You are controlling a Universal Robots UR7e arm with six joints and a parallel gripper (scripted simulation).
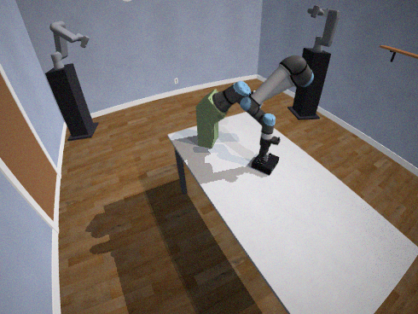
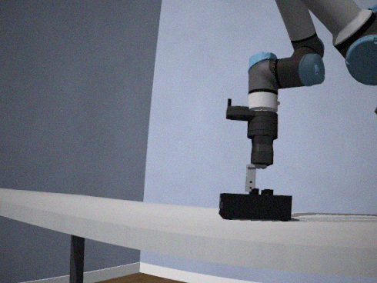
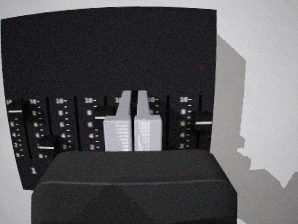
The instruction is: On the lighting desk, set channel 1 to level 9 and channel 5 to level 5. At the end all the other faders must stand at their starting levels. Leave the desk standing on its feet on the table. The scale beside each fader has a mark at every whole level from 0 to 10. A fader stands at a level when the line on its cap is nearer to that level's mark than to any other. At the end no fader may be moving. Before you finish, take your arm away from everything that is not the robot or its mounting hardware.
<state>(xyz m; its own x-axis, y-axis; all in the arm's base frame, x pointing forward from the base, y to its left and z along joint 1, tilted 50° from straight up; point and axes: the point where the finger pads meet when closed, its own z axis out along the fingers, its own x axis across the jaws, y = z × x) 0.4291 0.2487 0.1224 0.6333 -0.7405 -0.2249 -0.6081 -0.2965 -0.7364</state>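
Right now my hand is 1 cm past the channel 5 fader cap, 1 cm to the left of it and 1 cm above it. Also, from my hand: channel 2 fader cap (7 cm behind, 2 cm to the left, 1 cm below); channel 1 fader cap (6 cm behind, 6 cm to the left, 1 cm below); channel 3 fader cap (6 cm behind, 1 cm below).
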